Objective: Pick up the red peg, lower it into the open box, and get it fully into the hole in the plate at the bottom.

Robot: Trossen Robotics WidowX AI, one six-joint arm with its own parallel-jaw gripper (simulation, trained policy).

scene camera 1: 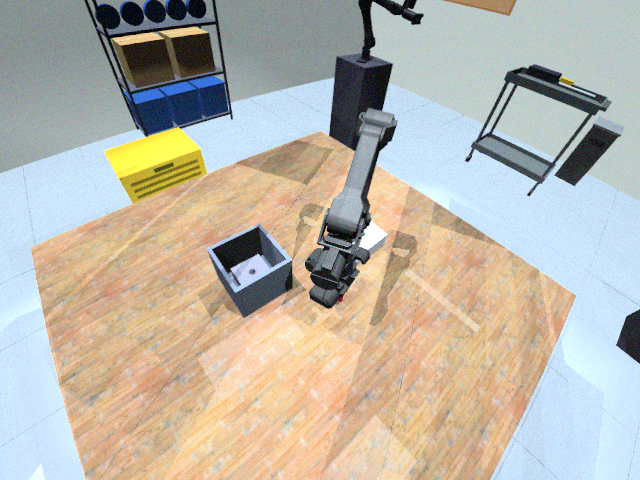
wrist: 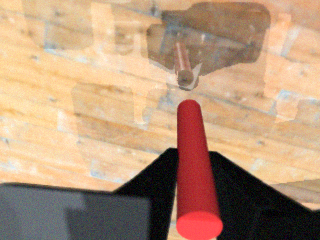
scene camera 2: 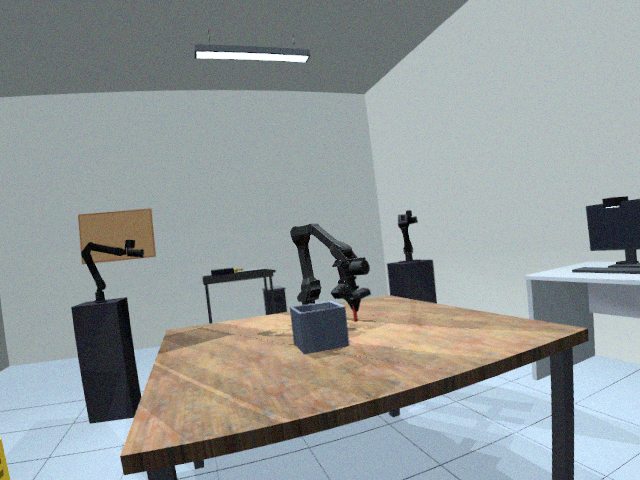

Labels:
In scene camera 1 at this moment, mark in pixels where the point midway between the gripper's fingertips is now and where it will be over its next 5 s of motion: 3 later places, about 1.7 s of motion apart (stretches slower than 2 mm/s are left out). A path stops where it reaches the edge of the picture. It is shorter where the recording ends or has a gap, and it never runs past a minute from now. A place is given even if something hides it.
The gripper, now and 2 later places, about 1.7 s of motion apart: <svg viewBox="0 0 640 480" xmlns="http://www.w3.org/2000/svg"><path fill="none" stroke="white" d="M342 293L286 250L253 263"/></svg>

